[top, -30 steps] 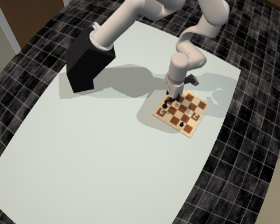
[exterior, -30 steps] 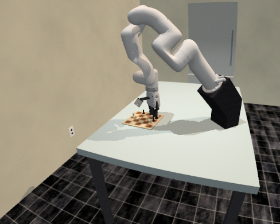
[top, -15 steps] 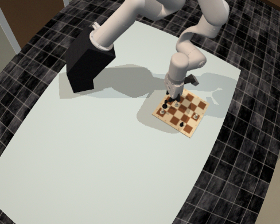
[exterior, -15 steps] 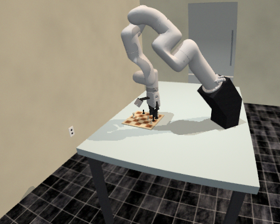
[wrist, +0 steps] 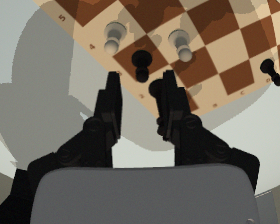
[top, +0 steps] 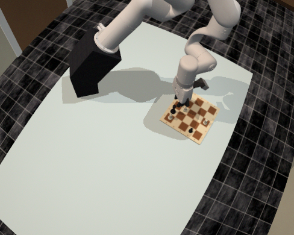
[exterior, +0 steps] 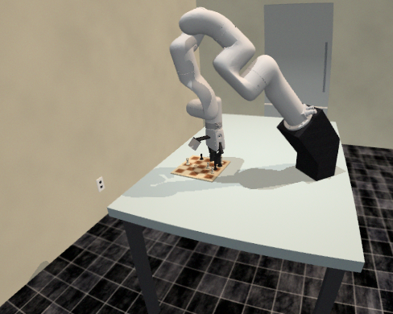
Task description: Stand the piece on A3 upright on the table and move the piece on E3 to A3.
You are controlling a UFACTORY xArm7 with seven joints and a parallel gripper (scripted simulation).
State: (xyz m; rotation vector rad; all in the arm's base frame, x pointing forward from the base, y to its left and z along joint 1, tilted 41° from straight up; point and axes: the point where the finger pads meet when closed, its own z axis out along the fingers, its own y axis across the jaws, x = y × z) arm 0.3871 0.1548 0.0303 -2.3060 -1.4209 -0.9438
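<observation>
The tall black piece is 40 mm to the right of my hand, 30 mm below it and 10 mm ahead of it. The rest, counted from my hand: white piece: 150 mm ahead, 40 mm to the left, 40 mm below; chessboard: 70 mm ahead, 60 mm below, 20 mm to the left.
</observation>
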